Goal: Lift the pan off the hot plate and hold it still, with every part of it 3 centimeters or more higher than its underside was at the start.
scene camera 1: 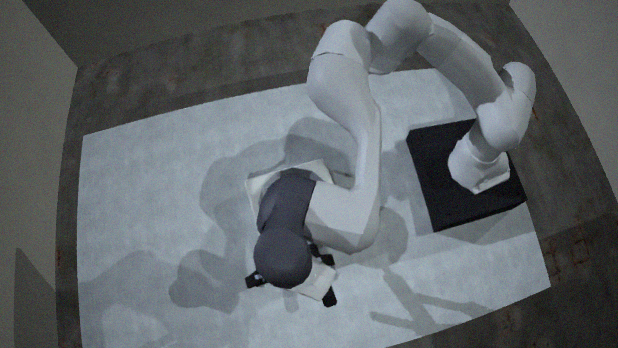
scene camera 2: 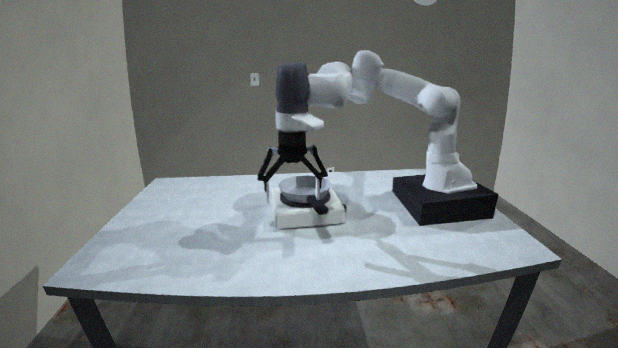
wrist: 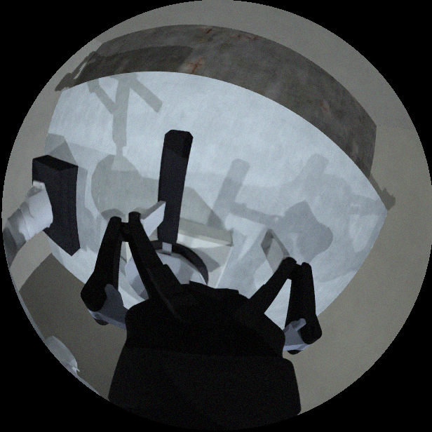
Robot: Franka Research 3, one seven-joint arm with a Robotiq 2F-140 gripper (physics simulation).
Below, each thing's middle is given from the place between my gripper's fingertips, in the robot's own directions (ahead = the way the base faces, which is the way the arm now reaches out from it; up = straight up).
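Labels:
There is the grey pan [scene camera 2: 299, 189], and counted from my hand it sits 40 mm behind, 100 mm to the right and 30 mm below. The hot plate [scene camera 2: 287, 214] is also 40 mm behind my hand, but 190 mm to the right of it and 110 mm below it.

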